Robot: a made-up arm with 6 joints. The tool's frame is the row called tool. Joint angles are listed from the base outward.
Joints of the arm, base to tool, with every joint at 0 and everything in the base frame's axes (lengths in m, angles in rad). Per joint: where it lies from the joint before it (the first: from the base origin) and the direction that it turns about. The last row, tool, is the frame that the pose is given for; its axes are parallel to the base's.
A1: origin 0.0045 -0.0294 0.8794 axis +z
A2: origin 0.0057 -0.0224 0.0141 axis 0 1 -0.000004
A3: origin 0.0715 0.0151 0.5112 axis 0 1 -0.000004
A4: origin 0.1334 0.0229 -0.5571 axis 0 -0.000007 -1
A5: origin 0.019 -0.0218 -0.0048 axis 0 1 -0.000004
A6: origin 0.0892 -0.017 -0.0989 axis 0 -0.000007 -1
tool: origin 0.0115 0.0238 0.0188
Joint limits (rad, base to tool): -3.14..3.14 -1.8..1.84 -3.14..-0.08 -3.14..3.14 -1..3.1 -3.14..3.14
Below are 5 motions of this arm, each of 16 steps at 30 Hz.
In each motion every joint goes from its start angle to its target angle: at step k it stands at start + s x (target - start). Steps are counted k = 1, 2, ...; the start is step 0. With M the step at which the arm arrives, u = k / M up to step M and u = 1 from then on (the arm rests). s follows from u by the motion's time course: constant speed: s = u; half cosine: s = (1 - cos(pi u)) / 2; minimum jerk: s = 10 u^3 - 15 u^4 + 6 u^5.
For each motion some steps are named. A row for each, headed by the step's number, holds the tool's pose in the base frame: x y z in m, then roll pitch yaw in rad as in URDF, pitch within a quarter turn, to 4 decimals.
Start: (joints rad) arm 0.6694 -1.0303 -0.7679 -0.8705 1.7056 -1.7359
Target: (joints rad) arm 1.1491 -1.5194 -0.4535 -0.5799 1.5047 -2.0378
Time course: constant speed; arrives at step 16
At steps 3, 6, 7, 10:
3: 0.1472 0.0294 1.4462 -0.0472 0.8167 2.3776
6: 0.1200 0.0204 1.4238 -0.0789 0.7797 2.5249
7: 0.1120 0.0169 1.4158 -0.0908 0.7689 2.5736
10: 0.0913 0.0059 1.3908 -0.1299 0.7409 2.7183

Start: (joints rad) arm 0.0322 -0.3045 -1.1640 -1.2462 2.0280 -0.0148
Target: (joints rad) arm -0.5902 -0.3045 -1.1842 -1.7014 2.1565 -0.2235
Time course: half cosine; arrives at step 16
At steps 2, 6, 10, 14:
2: 0.5504 -0.1064 1.4576 -1.3374 0.2489 -0.4374
6: 0.5250 -0.1983 1.4728 -1.4524 0.2507 -0.6461
10: 0.4643 -0.3141 1.4947 -1.6093 0.2396 -0.9522
14: 0.4068 -0.3831 1.5104 -1.7144 0.2208 -1.1738

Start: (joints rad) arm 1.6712 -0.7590 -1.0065 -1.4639 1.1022 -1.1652
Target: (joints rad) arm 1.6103 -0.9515 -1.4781 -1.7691 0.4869 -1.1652
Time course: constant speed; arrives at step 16
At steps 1, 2, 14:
1: -0.0234 0.2800 1.6118 -1.6350 0.9155 2.1290
2: -0.0249 0.2628 1.6341 -1.7071 0.8876 2.1009
14: -0.0512 -0.0179 1.8295 -2.4563 0.5679 1.8364

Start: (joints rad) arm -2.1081 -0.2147 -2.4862 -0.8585 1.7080 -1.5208
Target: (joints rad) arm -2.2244 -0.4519 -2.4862 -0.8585 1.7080 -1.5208
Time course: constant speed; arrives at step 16
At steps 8, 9, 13, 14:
8: -0.0395 0.0018 2.0187 -1.2227 0.1950 -1.4453
9: -0.0298 0.0159 2.0185 -1.2326 0.1838 -1.4545
13: 0.0108 0.0706 2.0151 -1.2720 0.1391 -1.4899
14: 0.0215 0.0839 2.0137 -1.2818 0.1279 -1.4984

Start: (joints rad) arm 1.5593 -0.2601 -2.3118 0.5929 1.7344 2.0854
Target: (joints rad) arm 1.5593 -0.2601 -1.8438 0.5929 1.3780 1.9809
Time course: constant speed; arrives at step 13
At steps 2, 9, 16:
2: 0.0022 0.2753 1.9563 0.7033 0.7059 0.0861
9: 0.0140 0.4034 1.8726 0.6242 0.7529 -0.0081
16: 0.0215 0.4663 1.8109 0.5749 0.7681 -0.0733

